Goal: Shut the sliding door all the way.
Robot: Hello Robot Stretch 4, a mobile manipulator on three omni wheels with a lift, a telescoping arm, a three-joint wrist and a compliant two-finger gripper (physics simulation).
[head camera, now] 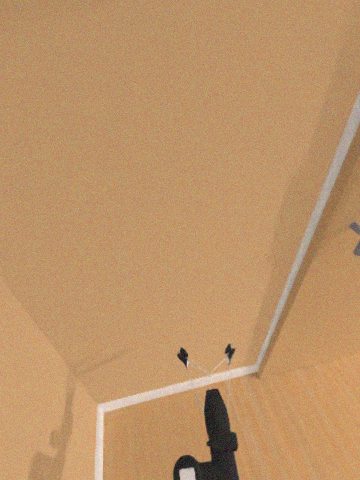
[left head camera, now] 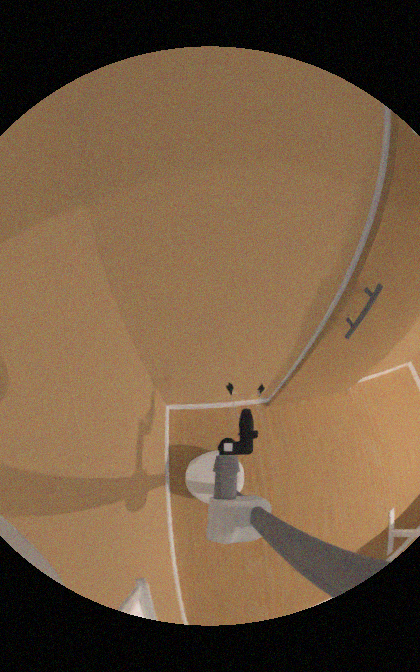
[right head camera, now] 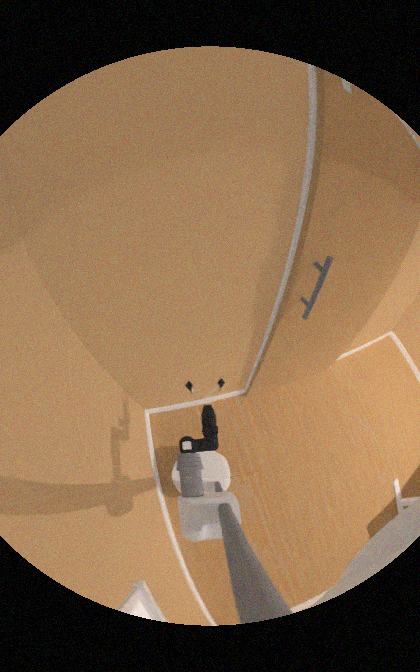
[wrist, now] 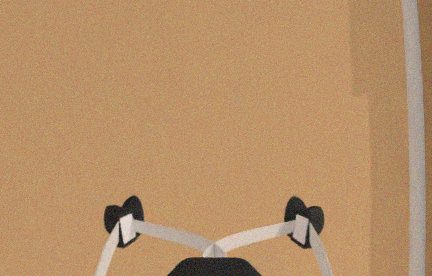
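Where they show: gripper, between the fingertips: (head camera: 205, 346) (left head camera: 245, 383) (right head camera: 204, 379) (wrist: 214, 213); robot's base, origin of its link: (left head camera: 213, 475) (right head camera: 201, 473).
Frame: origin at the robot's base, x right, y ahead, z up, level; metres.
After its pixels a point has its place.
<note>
The sliding door (head camera: 325, 300) {x 0.612, y 0.643, z 0.684 m} (left head camera: 387, 260) {x 0.606, y 0.641, z 1.409 m} (right head camera: 360, 215) {x 0.740, y 0.659, z 1.501 m} is a tan panel to the right of a long pale grey strip (head camera: 321, 205) {x 0.451, y 0.665, z 1.133 m} (left head camera: 386, 150) (right head camera: 312, 125) {x 0.450, y 0.665, z 1.768 m} (wrist: 415, 125) {x 0.445, y 0.664, z 0.847 m}. Its dark grey bar handle (head camera: 356, 240) {x 0.596, y 0.640, z 1.005 m} (left head camera: 364, 311) {x 0.547, y 0.569, z 1.182 m} (right head camera: 318, 287) {x 0.550, y 0.567, z 1.186 m} is cut off at the right edge in the head view and shows whole in both side head views. My gripper (head camera: 206, 353) {x 0.092, y 0.477, z 0.744 m} (left head camera: 245, 388) {x 0.092, y 0.477, z 0.744 m} (right head camera: 205, 385) {x 0.092, y 0.477, z 0.744 m} (wrist: 214, 213) {x 0.092, y 0.477, z 0.744 m} is open and empty. It faces the plain tan wall left of the strip, with the handle off to its right. The handle does not show in the wrist view.
A white baseboard (head camera: 150, 392) {x -0.164, y 0.589, z 0.061 m} (left head camera: 215, 405) {x -0.019, y 0.603, z 0.023 m} (right head camera: 190, 404) {x -0.038, y 0.600, z 0.009 m} runs below the wall in front of the gripper. Another tan wall (left head camera: 100, 400) {x -0.396, y 0.224, z 1.045 m} (right head camera: 65, 400) {x -0.403, y 0.274, z 1.035 m} stands close on the left. A white leg frame (left head camera: 391, 532) (right head camera: 398, 492) shows at the lower right.
</note>
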